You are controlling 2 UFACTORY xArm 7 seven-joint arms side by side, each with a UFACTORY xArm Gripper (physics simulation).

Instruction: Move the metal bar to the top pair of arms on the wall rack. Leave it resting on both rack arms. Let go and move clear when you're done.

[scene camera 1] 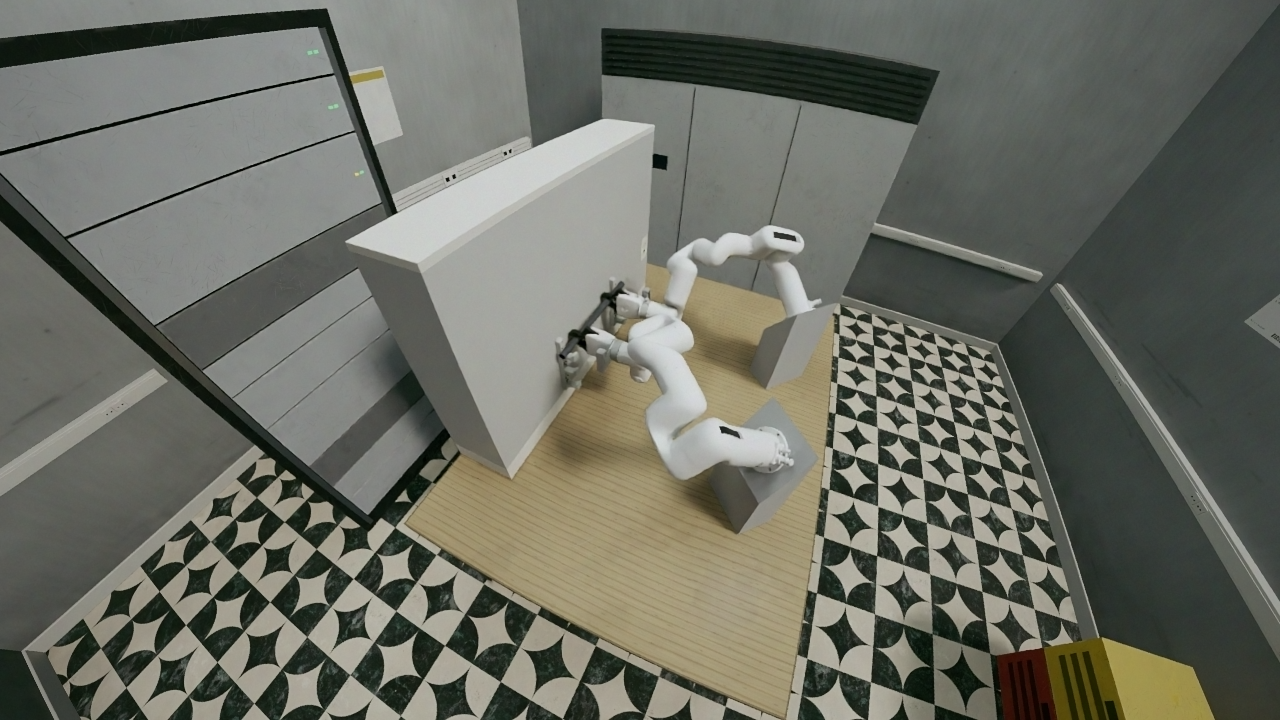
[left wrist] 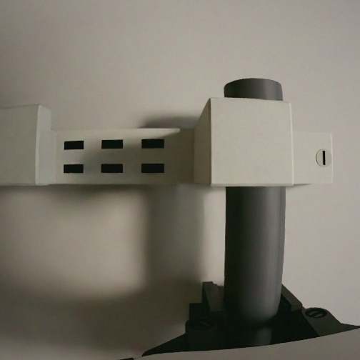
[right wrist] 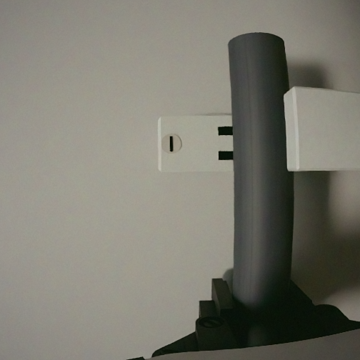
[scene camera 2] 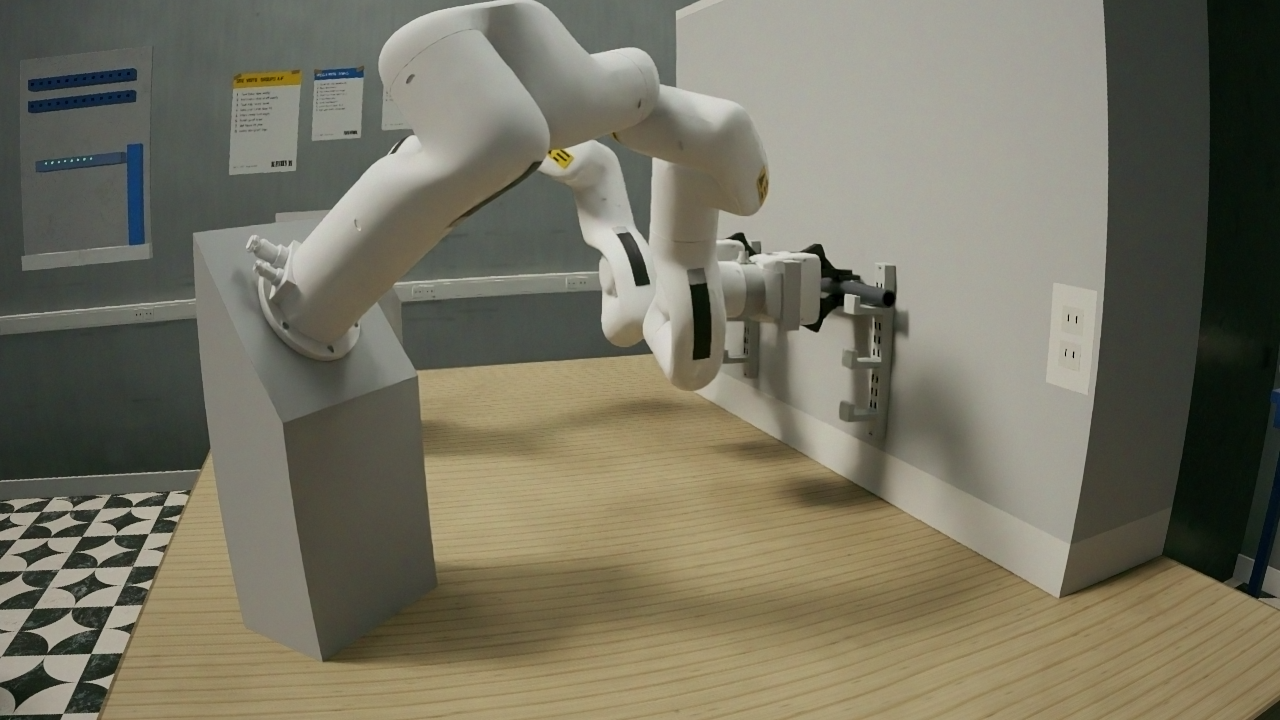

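Observation:
The dark metal bar [scene camera 1: 594, 318] [scene camera 2: 866, 292] [left wrist: 255, 240] [right wrist: 262, 200] lies roughly level along the wall at the top of the wall rack [scene camera 2: 885, 358] [left wrist: 177, 157] [right wrist: 197, 127]. In the left wrist view it passes behind the front lip of a top rack arm [left wrist: 251, 142]. In the right wrist view it runs beside the other top arm's lip [right wrist: 325, 130], whose edge slightly overlaps it; contact there is unclear. My left gripper [scene camera 1: 581, 337] [left wrist: 237, 304] and my right gripper [scene camera 1: 614, 300] [scene camera 2: 832, 286] [right wrist: 246, 301] are both shut on the bar, between the two rack strips.
The white wall block [scene camera 1: 528, 268] [scene camera 2: 984, 223] stands directly behind the rack. Lower rack arms [scene camera 2: 861, 360] project beneath the top ones. My two arms work close together over the wooden platform [scene camera 1: 626, 573] [scene camera 2: 716, 608]. An outlet plate [scene camera 2: 1070, 338] is beside the rack.

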